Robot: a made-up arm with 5 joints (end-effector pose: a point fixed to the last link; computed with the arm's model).
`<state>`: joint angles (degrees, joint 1 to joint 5).
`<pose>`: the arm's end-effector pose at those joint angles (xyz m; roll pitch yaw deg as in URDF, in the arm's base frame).
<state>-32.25 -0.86 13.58 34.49 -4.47</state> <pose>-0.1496 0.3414 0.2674 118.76 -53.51 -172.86</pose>
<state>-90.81 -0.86 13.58 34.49 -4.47</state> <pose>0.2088 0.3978 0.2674 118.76 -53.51 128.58</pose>
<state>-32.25 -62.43 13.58 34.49 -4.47</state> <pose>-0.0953 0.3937 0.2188 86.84 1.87 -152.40</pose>
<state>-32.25 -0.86 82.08 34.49 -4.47</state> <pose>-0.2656 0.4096 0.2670 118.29 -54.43 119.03</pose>
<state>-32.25 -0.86 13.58 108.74 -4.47</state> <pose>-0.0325 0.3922 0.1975 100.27 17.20 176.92</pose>
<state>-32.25 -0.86 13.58 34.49 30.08</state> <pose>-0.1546 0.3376 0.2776 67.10 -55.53 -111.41</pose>
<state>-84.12 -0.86 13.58 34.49 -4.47</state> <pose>0.1674 0.4105 0.2674 118.76 -53.51 135.27</pose>
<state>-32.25 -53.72 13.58 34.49 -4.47</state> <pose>-0.1045 0.3842 0.2203 89.68 -6.35 -153.08</pose>
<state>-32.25 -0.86 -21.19 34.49 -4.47</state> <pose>-0.0830 0.3671 0.2684 119.56 -53.31 -138.73</pose>
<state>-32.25 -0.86 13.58 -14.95 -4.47</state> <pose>-0.1416 0.3226 0.3662 -77.49 -77.75 35.16</pose>
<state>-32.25 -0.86 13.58 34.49 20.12</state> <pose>-0.1536 0.3393 0.2746 81.89 -58.22 -129.02</pose>
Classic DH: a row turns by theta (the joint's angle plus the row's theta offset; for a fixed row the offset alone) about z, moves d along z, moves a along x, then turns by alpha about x. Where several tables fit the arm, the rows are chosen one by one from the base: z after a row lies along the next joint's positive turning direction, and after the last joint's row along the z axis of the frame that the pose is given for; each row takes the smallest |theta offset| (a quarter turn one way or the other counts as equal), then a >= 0, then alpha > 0; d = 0 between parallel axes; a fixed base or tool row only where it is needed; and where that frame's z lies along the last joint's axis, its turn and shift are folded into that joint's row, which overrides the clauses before.
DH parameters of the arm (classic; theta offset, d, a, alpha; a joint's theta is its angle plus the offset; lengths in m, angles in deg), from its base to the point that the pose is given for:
base (fixed): 32.01 0 0.0943 0
joint 1: 46.6 0.3304 0.131 -93.74
joint 2: 0 0.4562 0.0018 -86.26
joint 3: 15.99 -0.0385 0.0842 -78.8
joint 4: 84.25 0.0887 0.0185 116.82
joint 5: -12.58 -0.1247 0 90
tool (fixed): 0 0.02 0 0

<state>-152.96 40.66 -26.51 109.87 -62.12</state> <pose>0.4689 -0.0131 0.1417 118.31 2.43 39.57</pose>
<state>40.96 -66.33 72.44 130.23 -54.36</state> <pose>-0.2646 0.0496 0.1723 49.96 -42.09 133.80</pose>
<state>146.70 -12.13 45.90 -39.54 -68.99</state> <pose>0.3594 -0.2032 0.3594 -150.39 -43.97 -83.37</pose>
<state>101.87 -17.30 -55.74 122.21 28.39</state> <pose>-0.2272 -0.4067 0.2496 126.63 31.13 59.24</pose>
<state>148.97 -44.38 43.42 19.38 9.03</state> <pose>0.3601 -0.2646 0.2176 63.38 -30.55 38.97</pose>
